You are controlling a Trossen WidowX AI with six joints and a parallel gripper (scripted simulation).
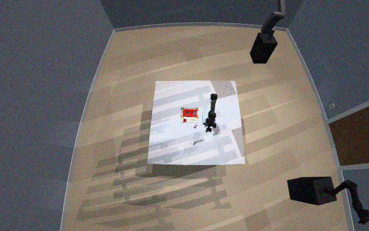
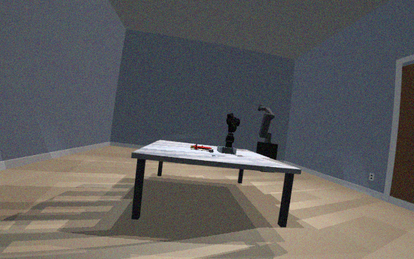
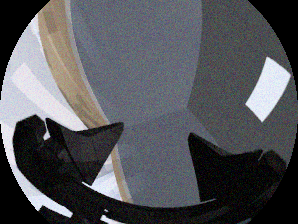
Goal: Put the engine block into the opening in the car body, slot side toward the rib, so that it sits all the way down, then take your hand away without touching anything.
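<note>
Now: gripper tip 9 cm short of the grey engine block, 16 cm to the left of it and 35 cm above it.
</note>
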